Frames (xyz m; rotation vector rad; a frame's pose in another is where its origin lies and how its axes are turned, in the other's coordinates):
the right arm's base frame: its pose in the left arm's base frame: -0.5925 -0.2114 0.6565 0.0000 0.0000 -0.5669
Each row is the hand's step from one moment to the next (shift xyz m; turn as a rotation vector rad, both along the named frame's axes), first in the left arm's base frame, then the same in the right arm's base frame.
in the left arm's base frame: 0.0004 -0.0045 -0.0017 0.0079 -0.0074 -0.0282
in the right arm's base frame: 0.0028 -0.0036 -0.0017 0.0106 -0.0020 -0.0282
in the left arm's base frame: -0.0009 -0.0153 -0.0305 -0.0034 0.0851 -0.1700
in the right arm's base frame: 0.0075 -0.0134 -0.0305 -0.0486 0.0700 -0.1700
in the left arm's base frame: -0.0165 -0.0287 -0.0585 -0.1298 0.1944 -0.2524
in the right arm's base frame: 0.0015 -0.0331 -0.0585 -0.2139 0.0943 -0.2524
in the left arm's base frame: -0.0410 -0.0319 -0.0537 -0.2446 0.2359 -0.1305
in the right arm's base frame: -0.0175 -0.0489 -0.0537 -0.3330 0.0676 -0.1305
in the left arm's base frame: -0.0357 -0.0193 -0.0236 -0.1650 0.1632 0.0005
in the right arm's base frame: -0.0198 -0.0355 -0.0236 -0.2268 0.0491 0.0005
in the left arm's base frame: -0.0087 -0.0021 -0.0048 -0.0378 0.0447 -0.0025
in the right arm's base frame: -0.0062 -0.0064 -0.0048 -0.0559 0.0174 -0.0025
